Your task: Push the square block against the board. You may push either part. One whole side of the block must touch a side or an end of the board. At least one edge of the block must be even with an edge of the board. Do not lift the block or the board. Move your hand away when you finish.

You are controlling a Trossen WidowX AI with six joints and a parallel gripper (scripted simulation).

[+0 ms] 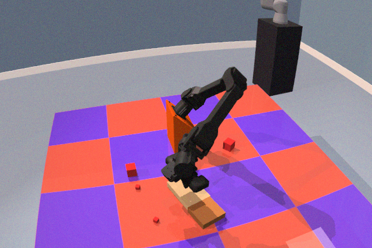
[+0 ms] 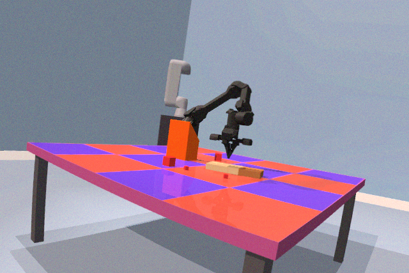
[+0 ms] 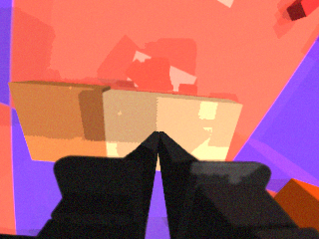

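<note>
My gripper tip is 20 mm past the board, 20 mm to the right of it and 50 mm above it. From my gripper tip the other things lie so: brown square block 100 mm ahead, 40 mm to the left, 50 mm below.
</note>
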